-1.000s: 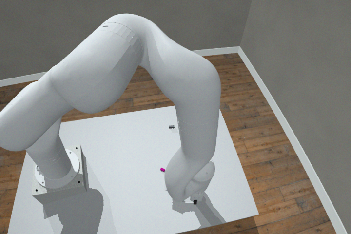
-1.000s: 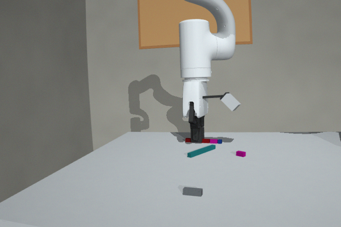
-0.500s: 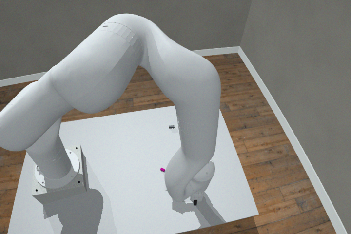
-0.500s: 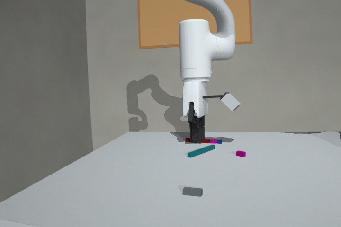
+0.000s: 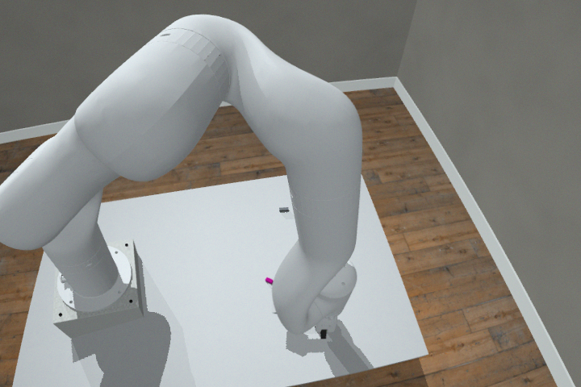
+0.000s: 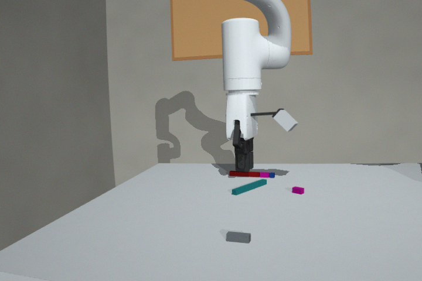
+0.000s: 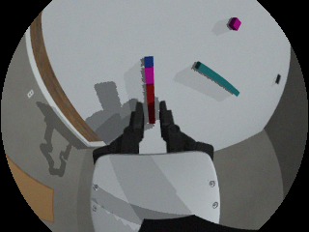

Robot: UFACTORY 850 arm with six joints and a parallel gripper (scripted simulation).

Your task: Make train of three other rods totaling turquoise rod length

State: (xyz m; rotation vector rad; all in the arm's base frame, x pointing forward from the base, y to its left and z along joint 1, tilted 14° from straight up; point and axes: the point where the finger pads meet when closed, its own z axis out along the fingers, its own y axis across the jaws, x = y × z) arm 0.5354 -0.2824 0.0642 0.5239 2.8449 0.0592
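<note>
My hand is 30 mm above the red rod. Round my hand: turquoise rod (110 mm to the left, 30 mm below); grey rod (30 mm ahead, 370 mm to the left, 30 mm below); blue rod (60 mm behind, 20 mm to the left, 30 mm below).
</note>
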